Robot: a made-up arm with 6 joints.
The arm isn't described. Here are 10 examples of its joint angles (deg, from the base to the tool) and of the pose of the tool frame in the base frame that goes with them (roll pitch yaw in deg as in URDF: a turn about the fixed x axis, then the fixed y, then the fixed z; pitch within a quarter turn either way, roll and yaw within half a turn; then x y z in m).
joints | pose
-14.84 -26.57 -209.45 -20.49 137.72 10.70 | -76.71 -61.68 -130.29 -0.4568 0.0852 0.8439
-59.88 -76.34 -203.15 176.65 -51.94 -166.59 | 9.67 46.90 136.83 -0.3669 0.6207 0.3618
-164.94 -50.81 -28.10 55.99 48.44 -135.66 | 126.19 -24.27 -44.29 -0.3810 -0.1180 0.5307
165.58 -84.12 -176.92 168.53 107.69 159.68 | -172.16 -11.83 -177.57 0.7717 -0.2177 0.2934
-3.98 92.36 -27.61 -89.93 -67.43 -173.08 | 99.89 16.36 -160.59 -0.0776 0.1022 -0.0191
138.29 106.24 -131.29 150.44 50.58 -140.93 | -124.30 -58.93 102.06 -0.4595 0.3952 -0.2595
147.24 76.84 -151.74 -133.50 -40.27 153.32 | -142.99 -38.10 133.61 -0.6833 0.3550 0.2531
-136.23 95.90 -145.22 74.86 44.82 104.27 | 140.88 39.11 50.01 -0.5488 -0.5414 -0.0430
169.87 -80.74 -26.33 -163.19 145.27 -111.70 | 69.57 36.64 77.22 -0.0953 0.0452 0.7467
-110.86 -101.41 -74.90 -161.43 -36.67 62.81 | 37.35 16.05 -23.63 0.1227 0.2354 0.8268
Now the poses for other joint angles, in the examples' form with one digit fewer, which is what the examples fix.
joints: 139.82 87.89 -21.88 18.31 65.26 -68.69
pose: -43.1 32.2 -121.8 0.151 -0.147 0.003
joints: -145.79 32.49 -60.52 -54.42 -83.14 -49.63
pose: 80.0 -17.3 2.2 -0.398 -0.355 0.238
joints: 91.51 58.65 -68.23 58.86 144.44 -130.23
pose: -28.0 -31.6 87.8 -0.093 0.391 0.001
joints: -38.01 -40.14 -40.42 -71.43 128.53 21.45
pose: 98.3 -2.3 -79.8 0.209 -0.284 0.572
